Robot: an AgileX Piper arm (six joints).
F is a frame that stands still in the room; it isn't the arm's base.
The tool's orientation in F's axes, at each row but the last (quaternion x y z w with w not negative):
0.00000 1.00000 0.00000 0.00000
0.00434 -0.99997 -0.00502 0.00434
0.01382 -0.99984 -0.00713 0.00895
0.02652 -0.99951 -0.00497 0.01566
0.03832 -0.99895 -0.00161 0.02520
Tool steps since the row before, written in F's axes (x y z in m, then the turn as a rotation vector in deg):
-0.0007 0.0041 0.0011 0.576 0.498 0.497
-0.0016 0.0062 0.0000 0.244 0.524 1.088
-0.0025 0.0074 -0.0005 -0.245 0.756 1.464
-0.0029 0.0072 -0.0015 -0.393 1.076 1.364
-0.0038 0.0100 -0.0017 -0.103 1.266 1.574
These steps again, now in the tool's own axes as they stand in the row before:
0.0007 0.0041 -0.0011 -0.576 0.498 -0.497
0.0015 0.0062 0.0001 -0.239 0.533 -1.085
0.0023 0.0075 0.0006 0.250 0.784 -1.449
0.0025 0.0073 0.0017 0.377 1.110 -1.341
0.0029 0.0103 0.0019 0.085 1.278 -1.565

